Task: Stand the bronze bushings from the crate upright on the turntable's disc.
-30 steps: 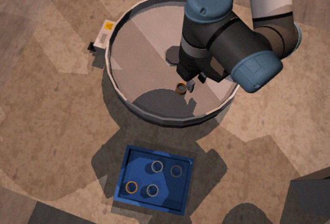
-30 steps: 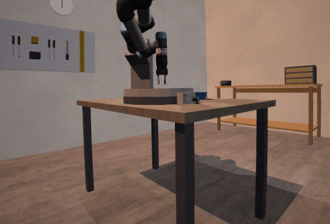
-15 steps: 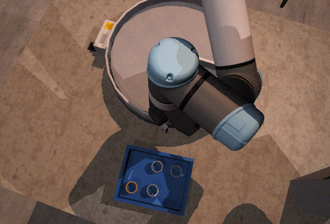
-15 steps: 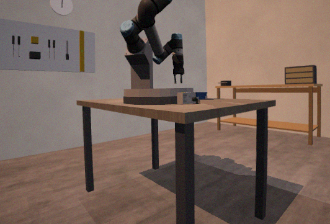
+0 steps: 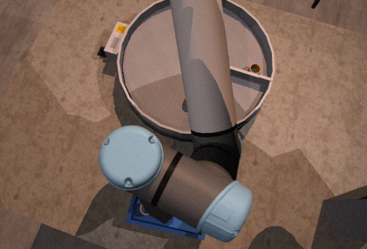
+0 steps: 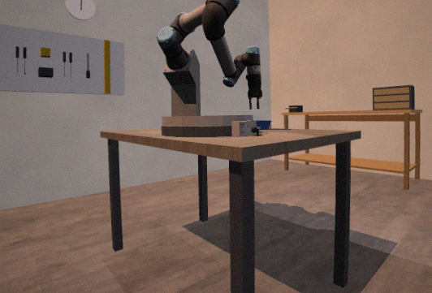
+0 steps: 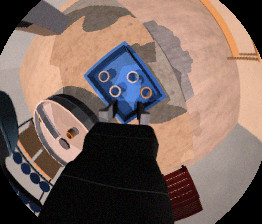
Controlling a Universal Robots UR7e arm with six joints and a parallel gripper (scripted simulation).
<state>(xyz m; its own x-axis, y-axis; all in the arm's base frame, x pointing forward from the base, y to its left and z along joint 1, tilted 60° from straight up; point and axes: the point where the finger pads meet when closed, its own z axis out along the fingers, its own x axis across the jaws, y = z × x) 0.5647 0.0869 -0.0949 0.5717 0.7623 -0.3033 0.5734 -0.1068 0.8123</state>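
My hand is 11 cm above the blue crate, 4 cm past it and 2 cm to the right of it. From my hand the other things lie so: turntable disc 35 cm to the right, 8 cm below, 6 cm behind.
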